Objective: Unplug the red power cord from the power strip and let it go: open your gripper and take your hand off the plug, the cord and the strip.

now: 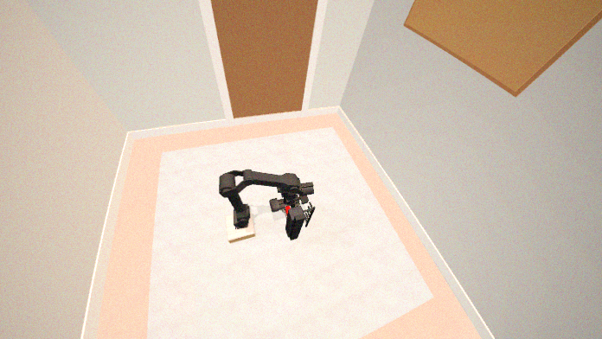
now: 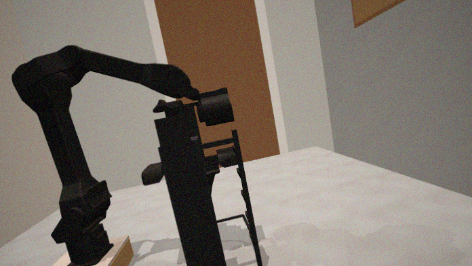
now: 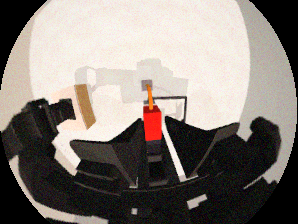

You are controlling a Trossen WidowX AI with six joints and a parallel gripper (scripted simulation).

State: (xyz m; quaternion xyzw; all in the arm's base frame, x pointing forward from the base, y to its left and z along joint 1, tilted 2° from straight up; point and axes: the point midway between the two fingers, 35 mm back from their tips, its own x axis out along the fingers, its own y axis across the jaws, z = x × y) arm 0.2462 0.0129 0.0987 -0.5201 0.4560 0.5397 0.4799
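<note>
Right now the red plug is 10 mm ahead of my gripper tip and 30 mm to the right of it.
</note>
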